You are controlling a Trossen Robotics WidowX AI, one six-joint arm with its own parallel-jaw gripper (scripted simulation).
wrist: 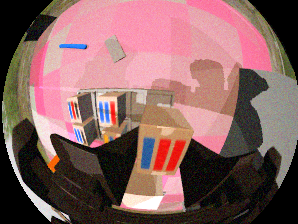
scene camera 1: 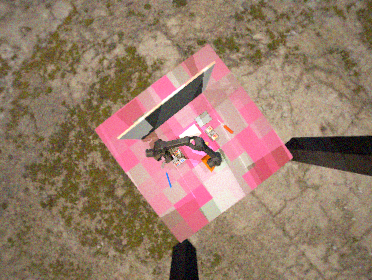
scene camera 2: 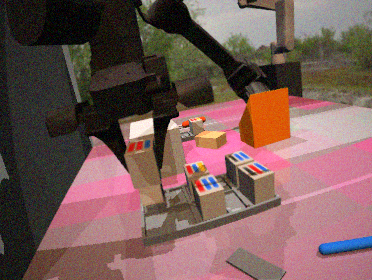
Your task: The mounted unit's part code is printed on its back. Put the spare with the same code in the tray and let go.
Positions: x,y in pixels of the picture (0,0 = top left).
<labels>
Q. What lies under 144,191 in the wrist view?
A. A mounted unit.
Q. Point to a mounted unit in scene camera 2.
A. At 173,157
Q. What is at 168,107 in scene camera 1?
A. A tall grey wall panel.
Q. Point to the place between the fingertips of my gripper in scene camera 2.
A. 146,170
</labels>
